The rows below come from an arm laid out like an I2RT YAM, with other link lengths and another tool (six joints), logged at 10 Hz.
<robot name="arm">
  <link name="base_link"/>
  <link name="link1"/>
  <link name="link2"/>
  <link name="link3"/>
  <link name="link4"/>
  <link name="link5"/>
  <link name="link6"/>
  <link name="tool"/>
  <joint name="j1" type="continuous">
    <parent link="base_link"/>
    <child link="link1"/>
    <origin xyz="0 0 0.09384"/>
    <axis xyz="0 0 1"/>
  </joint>
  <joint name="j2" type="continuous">
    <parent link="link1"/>
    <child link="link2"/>
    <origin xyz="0.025 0.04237 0.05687" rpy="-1.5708 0 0"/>
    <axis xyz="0 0 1"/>
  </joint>
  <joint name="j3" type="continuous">
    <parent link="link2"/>
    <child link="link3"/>
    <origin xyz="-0.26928 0 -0.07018" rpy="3.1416 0 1.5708"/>
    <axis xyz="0 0 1"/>
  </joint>
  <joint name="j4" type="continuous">
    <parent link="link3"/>
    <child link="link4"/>
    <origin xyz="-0.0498 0.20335 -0.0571" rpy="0 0 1.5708"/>
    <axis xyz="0 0 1"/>
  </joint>
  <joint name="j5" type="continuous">
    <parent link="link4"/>
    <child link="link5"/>
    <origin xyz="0.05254 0.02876 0.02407" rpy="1.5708 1.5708 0"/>
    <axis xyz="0 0 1"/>
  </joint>
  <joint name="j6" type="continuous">
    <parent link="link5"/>
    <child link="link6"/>
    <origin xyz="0 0.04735 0.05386" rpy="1.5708 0 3.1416"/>
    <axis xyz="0 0 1"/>
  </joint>
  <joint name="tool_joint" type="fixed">
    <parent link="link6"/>
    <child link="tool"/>
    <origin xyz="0.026 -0.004 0.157" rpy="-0.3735 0 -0.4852"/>
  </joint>
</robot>
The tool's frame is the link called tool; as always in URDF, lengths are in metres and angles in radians. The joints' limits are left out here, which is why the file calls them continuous.
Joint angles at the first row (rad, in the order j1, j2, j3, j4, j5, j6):
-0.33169, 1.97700, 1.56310, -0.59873, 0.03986, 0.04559
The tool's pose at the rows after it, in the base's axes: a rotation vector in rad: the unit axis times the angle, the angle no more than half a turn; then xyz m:
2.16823 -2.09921 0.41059 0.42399 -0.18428 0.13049
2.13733 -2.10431 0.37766 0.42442 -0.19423 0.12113
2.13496 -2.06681 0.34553 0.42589 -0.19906 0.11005
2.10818 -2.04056 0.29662 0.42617 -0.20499 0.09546
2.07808 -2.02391 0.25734 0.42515 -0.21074 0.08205
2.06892 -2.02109 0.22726 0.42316 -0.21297 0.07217
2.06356 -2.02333 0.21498 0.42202 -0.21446 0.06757
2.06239 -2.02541 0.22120 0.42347 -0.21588 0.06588
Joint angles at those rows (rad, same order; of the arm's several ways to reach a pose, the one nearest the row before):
-0.34543, 2.01057, 1.60390, -0.61130, 0.04368, 0.04482
-0.35991, 2.05483, 1.64056, -0.62926, 0.05589, 0.04445
-0.36335, 2.09907, 1.67105, -0.64564, 0.06809, 0.02042
-0.36336, 2.15860, 1.71608, -0.67463, 0.09518, 0.01430
-0.36451, 2.20854, 1.74807, -0.69254, 0.12111, 0.01430
-0.36945, 2.23413, 1.75384, -0.69485, 0.12342, 0.01469
-0.37327, 2.24477, 1.75379, -0.69255, 0.12341, 0.01584
-0.37479, 2.25012, 1.75342, -0.68225, 0.12379, 0.01508

